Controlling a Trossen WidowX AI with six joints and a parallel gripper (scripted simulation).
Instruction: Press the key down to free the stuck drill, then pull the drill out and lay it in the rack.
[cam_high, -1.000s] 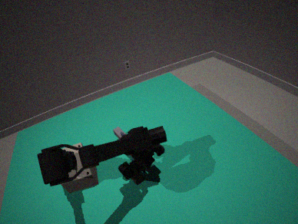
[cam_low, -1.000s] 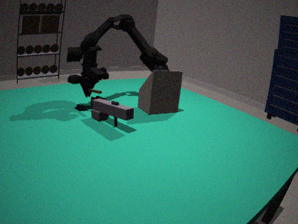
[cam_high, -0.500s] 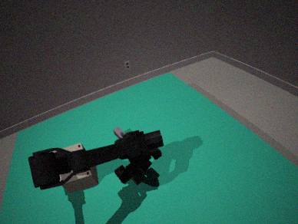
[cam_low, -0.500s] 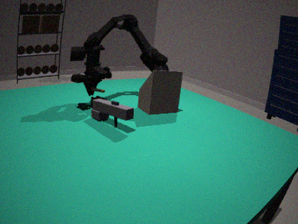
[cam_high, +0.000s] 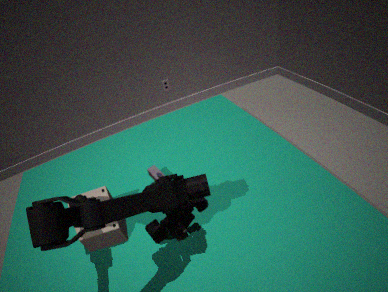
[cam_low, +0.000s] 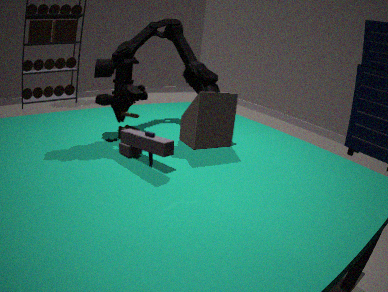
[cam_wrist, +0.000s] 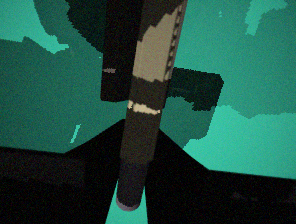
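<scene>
The drill is 4 cm to the left of my gripper tip, 3 cm above it and 1 cm behind it. Round my gripper tip: grey housing (22 cm to the left, 1 cm behind); then dark brown block (4 cm to the left, 3 cm below, 2 cm behind); then small dark key (25 cm to the left, 2 cm behind).
</scene>
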